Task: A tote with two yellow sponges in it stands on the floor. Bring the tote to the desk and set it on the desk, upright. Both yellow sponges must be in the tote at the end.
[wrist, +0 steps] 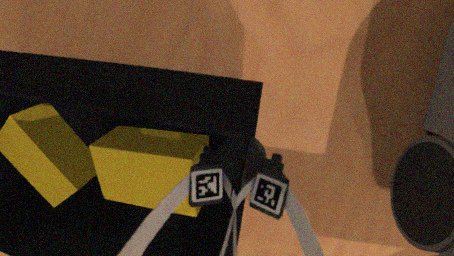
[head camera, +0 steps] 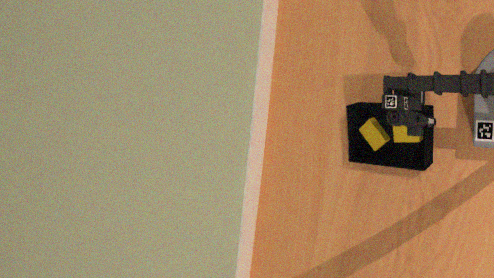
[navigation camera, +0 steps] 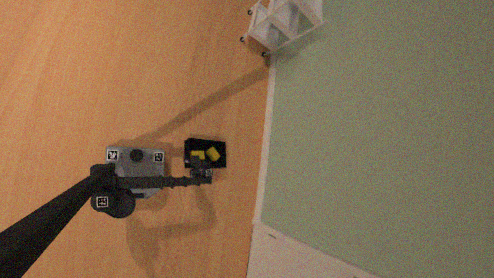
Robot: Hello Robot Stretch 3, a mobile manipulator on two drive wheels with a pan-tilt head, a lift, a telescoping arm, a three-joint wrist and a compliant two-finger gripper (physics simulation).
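Seen in the pictures: gripper, between the fingertips: [navigation camera: 186, 160]; robot's base, origin of its link: [navigation camera: 136, 154].
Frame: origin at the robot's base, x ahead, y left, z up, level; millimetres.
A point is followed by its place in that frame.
The black tote [head camera: 390, 159] {x 116, y -493, z 33 mm} [navigation camera: 205, 142] {x 116, y -485, z 51 mm} [wrist: 175, 95] {x -67, y -381, z 116 mm} is low by the robot's base and looks slightly tilted; whether it touches the floor I cannot tell. One yellow sponge [head camera: 374, 135] {x 34, y -548, z 69 mm} [navigation camera: 213, 153] {x 35, y -550, z 69 mm} [wrist: 47, 155] {x 16, y -533, z 72 mm} lies slantwise inside it. The other yellow sponge [head camera: 400, 136] {x 32, y -444, z 75 mm} [navigation camera: 196, 154] {x 23, y -408, z 79 mm} [wrist: 145, 175] {x 12, y -418, z 81 mm} lies inside, beside the tote's end wall, partly covered by the wrist in the head view. My gripper [head camera: 425, 121] {x -22, y -337, z 83 mm} [wrist: 241, 154] {x -22, y -337, z 83 mm} is shut on that end wall, with one finger inside and one outside. A desk cannot be made out for certain.
The robot's base [head camera: 482, 107] {x -70, y -141, z 159 mm} [navigation camera: 140, 172] {x -97, y -27, z 160 mm} stands close to the tote's gripped end. A green wall [head camera: 125, 140] {x 76, y -1120, z 695 mm} [navigation camera: 380, 125] {x 240, y -1135, z 1047 mm} with a pale skirting [head camera: 255, 135] {x 62, y -1105, z 70 mm} [navigation camera: 265, 150] {x 81, y -1107, z 57 mm} runs beyond its other end. A white wheeled trolley [navigation camera: 297, 38] and a pale panelled surface [navigation camera: 295, 255] {x -734, y -1027, z 545 mm} show in the navigation view.
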